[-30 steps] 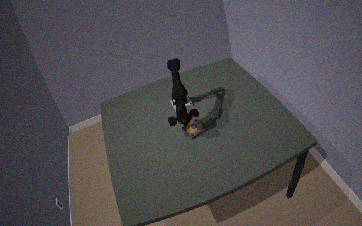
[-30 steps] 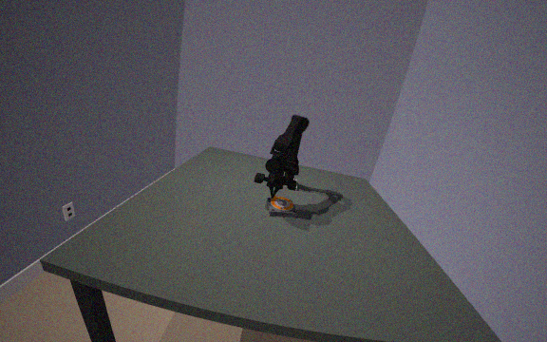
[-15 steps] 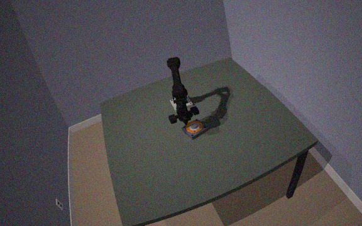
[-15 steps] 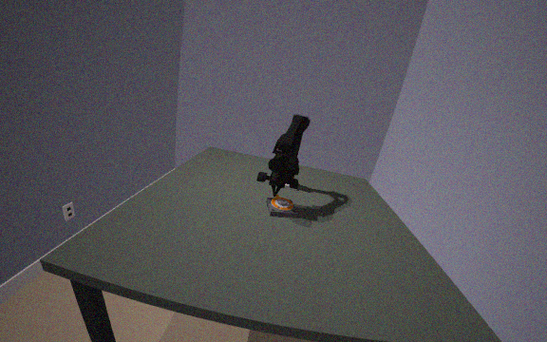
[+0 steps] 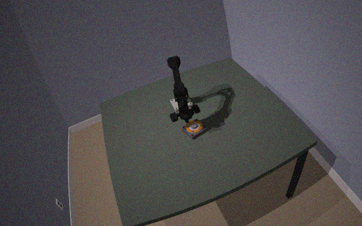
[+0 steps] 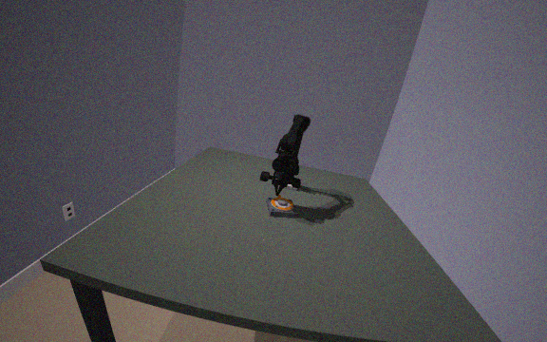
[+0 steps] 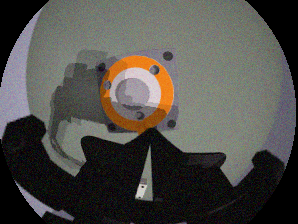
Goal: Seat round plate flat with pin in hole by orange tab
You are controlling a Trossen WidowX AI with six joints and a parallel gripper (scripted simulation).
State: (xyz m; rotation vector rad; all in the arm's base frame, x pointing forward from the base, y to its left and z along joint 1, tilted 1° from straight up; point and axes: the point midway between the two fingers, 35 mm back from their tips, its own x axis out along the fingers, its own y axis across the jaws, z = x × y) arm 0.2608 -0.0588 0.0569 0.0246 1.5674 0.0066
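The grey base is 40 mm ahead of my gripper tip, 30 mm to the left of it and 20 mm below it.
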